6 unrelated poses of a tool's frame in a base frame.
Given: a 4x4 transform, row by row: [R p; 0 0 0 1], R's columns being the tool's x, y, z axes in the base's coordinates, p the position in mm. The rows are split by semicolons.
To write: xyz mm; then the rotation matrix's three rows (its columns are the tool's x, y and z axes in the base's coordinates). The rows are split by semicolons. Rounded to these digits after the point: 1 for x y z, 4 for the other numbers.
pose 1, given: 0.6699 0.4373 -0.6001 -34.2; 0.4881 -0.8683 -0.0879 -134.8; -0.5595 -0.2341 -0.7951 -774.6; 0 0 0 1
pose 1, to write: -34.2 -134.8 -774.6; 0.6699 0.4373 -0.6001; 0.4881 -0.8683 -0.0879; -0.5595 -0.2341 -0.7951
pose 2, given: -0.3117 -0.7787 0.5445 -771.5; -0.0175 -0.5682 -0.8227 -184.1; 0.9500 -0.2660 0.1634 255.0; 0 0 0 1
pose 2, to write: -771.5 -184.1 255.0; -0.3117 -0.7787 0.5445; -0.0175 -0.5682 -0.8227; 0.9500 -0.2660 0.1634
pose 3, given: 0.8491 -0.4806 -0.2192 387.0; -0.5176 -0.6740 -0.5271 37.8; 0.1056 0.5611 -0.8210 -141.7; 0 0 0 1
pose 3, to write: 387.0 37.8 -141.7; 0.8491 -0.4806 -0.2192; -0.5176 -0.6740 -0.5271; 0.1056 0.5611 -0.8210
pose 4, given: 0.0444 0.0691 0.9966 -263.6; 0.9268 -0.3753 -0.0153 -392.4; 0.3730 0.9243 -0.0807 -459.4; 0 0 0 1
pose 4, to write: -263.6 -392.4 -459.4; 0.0444 0.0691 0.9966; 0.9268 -0.3753 -0.0153; 0.3730 0.9243 -0.0807
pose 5, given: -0.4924 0.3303 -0.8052 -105.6; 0.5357 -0.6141 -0.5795 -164.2; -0.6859 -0.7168 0.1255 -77.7; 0 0 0 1
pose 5, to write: -105.6 -164.2 -77.7; -0.4924 0.3303 -0.8052; 0.5357 -0.6141 -0.5795; -0.6859 -0.7168 0.1255
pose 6, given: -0.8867 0.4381 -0.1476 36.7; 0.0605 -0.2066 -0.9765 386.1; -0.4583 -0.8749 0.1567 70.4; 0 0 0 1
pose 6, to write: 36.7 386.1 70.4; -0.8867 0.4381 -0.1476; 0.0605 -0.2066 -0.9765; -0.4583 -0.8749 0.1567
